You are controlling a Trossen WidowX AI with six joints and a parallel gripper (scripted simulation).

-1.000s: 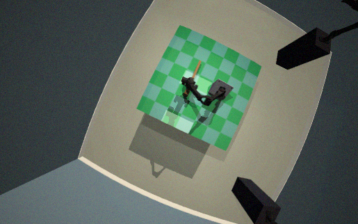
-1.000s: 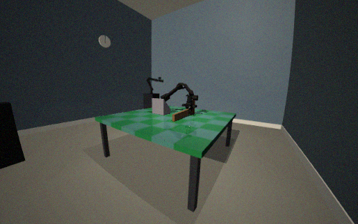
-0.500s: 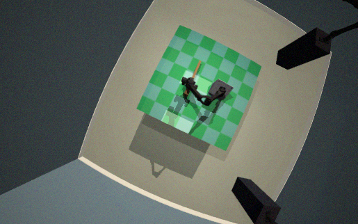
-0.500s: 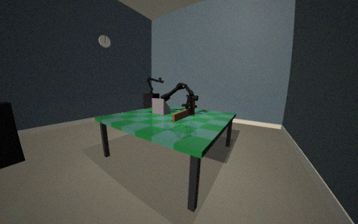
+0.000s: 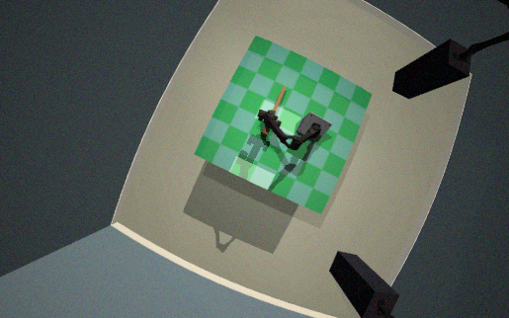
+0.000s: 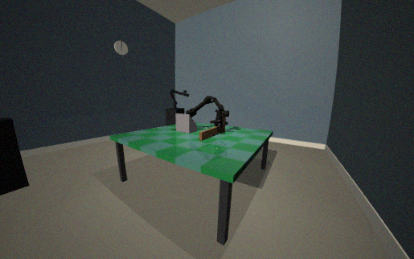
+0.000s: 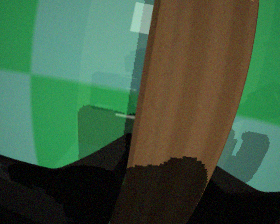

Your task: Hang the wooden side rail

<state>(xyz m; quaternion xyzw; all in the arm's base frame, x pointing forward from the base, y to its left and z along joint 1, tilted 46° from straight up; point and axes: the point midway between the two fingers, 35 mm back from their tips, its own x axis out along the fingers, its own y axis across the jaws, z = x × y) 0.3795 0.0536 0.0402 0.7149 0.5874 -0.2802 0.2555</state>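
My gripper tip is 1 cm short of the headboard post, 10 cm to the right of it and 5 cm below it.
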